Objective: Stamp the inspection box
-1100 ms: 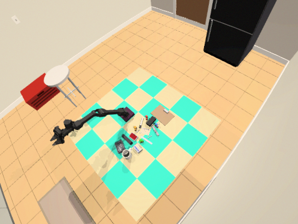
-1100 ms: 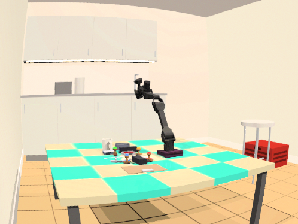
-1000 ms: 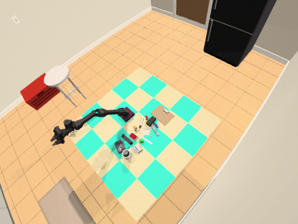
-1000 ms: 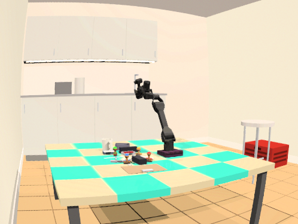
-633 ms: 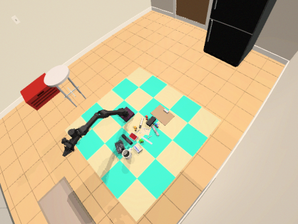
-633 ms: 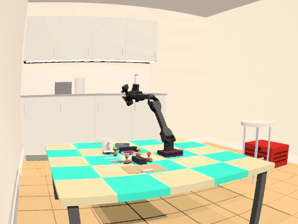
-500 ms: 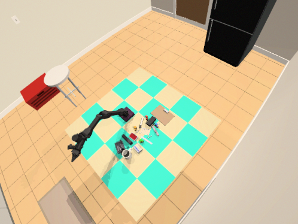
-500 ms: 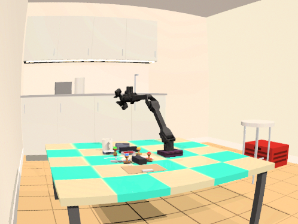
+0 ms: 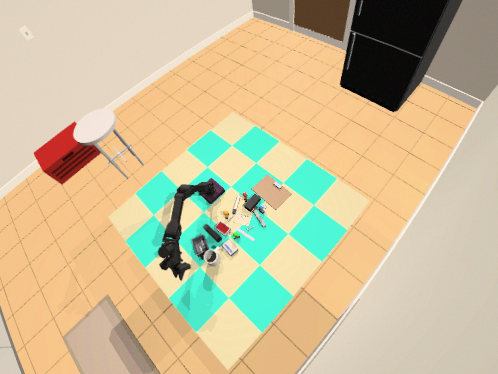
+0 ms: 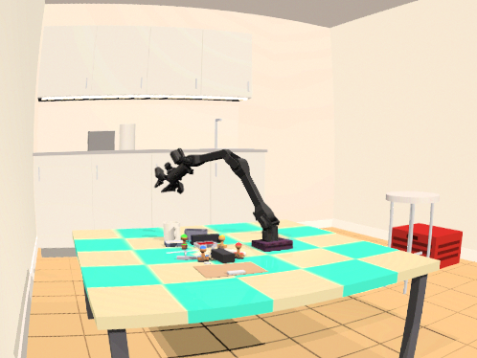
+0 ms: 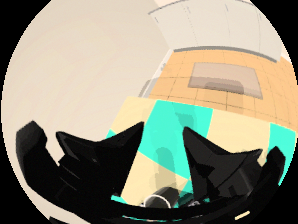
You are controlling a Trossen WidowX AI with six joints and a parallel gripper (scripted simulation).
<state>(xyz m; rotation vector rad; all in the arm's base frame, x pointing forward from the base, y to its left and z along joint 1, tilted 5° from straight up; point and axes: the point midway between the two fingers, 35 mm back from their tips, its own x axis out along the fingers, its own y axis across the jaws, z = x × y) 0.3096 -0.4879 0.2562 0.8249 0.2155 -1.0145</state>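
Right now the green-knobbed stamp is 2 cm ahead of my gripper tip, 39 cm to the left of it and 20 cm below it. Round my gripper tip: white mug: 21 cm to the left, 19 cm below; then ruler: 5 cm ahead, 44 cm to the left, 22 cm below; then ink pad: 9 cm behind, 38 cm to the left, 22 cm below.
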